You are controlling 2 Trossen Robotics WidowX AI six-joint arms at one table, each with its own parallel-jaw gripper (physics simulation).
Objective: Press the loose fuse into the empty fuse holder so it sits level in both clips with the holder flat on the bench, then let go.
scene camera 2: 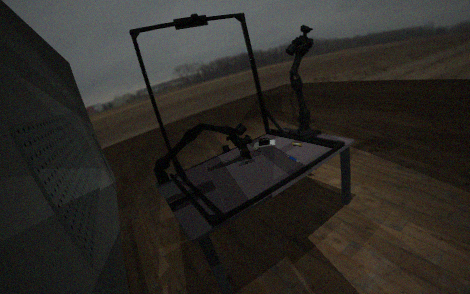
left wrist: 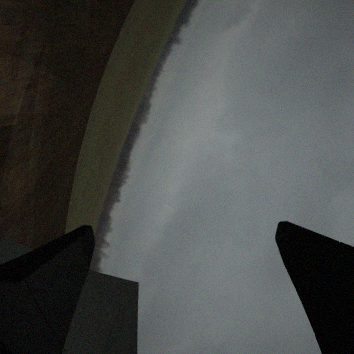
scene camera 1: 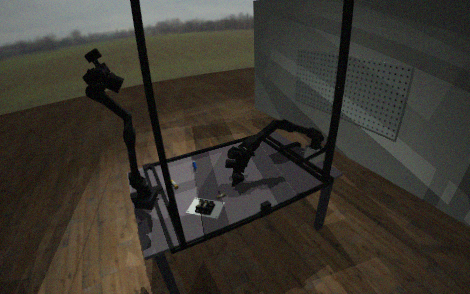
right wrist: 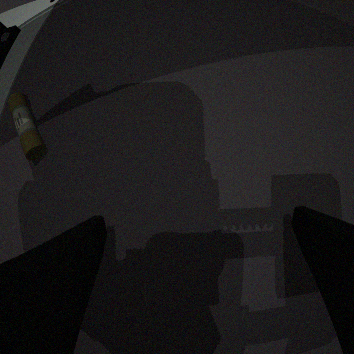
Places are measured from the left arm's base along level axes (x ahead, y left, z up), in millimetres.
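Where they show: left gripper, between the fingertips: (scene camera 2: 312, 35) (left wrist: 187, 235) (scene camera 1: 105, 64); right gripper, between the fingertips: (scene camera 2: 250, 155) (scene camera 1: 232, 182) (right wrist: 201, 222); left arm's base, origin of its link: (scene camera 2: 304, 129) (scene camera 1: 144, 195); right arm's base, origin of its link: (scene camera 2: 163, 181) (scene camera 1: 315, 146).
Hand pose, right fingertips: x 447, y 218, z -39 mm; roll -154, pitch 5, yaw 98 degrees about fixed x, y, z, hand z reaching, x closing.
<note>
Each offset is from my right fingertips to the top centre of the thing. "*": to the spot under its first point.
The loose fuse @(dx -46, dy -119, dz +1 mm) (scene camera 1: 221, 194) (right wrist: 24, 122), with dull yellow ends and a pale printed label, lies beside the white plate (scene camera 1: 192, 210) (scene camera 2: 272, 143) (right wrist: 25, 45). The black fuse holder (scene camera 1: 205, 206) (scene camera 2: 264, 142) is on that plate; its clips are too small to make out. A black part of it shows at the upper left edge in the right wrist view. My right gripper (scene camera 1: 237, 182) (scene camera 2: 247, 157) (right wrist: 201, 222) is open and empty, low over the table, with the fuse off to its upper left in the wrist view. My left gripper (scene camera 1: 93, 55) (scene camera 2: 306, 29) (left wrist: 187, 235) is open, raised high away from the table.
Another yellow object @(dx -343, dy -48, dz +7 mm) (scene camera 1: 174, 184) (scene camera 2: 297, 144) lies near a frame post (scene camera 1: 160, 135). A blue object @(dx -269, dy +153, dz +0 mm) (scene camera 1: 194, 166) (scene camera 2: 293, 158) lies farther back in scene camera 1. A small black box @(* dx +197, dy -226, dz +38 mm) (scene camera 1: 265, 205) (scene camera 2: 226, 148) sits at the table edge. Black rails border the table.
</note>
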